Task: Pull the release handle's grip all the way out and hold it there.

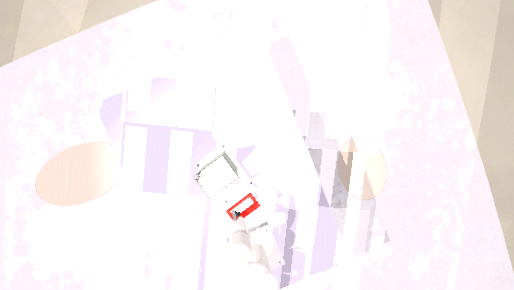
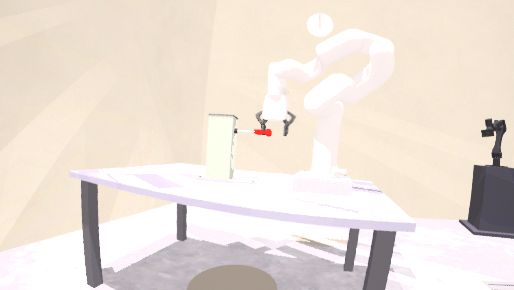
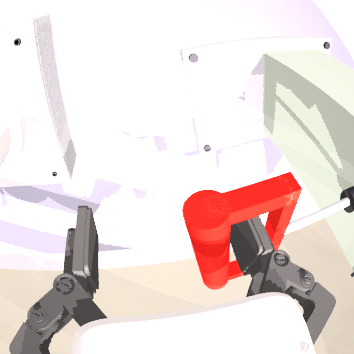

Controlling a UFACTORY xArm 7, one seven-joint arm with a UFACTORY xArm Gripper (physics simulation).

I see my gripper [image 2: 274, 135] and a white base plate [image 3: 225, 80].
My gripper shows as well in image 3 [image 3: 164, 216].
